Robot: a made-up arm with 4 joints. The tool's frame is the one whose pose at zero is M.
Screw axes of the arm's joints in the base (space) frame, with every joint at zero. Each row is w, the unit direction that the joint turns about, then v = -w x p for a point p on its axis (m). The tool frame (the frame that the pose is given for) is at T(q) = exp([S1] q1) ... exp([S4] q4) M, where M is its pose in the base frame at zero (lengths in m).
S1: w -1 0 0 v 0 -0.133 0
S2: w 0 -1 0 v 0.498 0 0.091
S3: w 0 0 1 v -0.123 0.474 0
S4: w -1 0 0 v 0 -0.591 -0.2
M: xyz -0.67 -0.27 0.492 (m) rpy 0 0 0 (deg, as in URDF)
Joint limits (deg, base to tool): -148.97..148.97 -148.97..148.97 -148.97..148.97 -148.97..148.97
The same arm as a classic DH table. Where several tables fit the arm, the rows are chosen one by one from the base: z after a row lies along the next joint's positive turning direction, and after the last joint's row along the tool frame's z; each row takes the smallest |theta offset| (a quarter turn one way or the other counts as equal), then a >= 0, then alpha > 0; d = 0 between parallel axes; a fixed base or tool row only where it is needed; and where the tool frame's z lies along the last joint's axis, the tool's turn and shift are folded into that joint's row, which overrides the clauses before.
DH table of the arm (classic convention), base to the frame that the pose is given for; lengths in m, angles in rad. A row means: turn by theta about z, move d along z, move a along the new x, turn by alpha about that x. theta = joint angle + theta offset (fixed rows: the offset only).
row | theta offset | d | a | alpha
base (fixed) | -1.5708 | 0.133 | 0 | 1.5708
joint 1 | 1.5708 | 0.091 | 0.365 | 1.5708
joint 2 | 1.5708 | 0.123 | 0.383 | 1.5708
joint 3 | 1.5708 | 0.093 | 0.077 | 1.5708
joint 4 | 0 | 0.196 | 0.07 | -1.5708
tool (fixed) | 1.5708 | -0.099 | 0 | 0
Joint limits (rad, base to tool): -2.6..2.6 -2.6..2.6 -2.6..2.6 -2.6..2.6

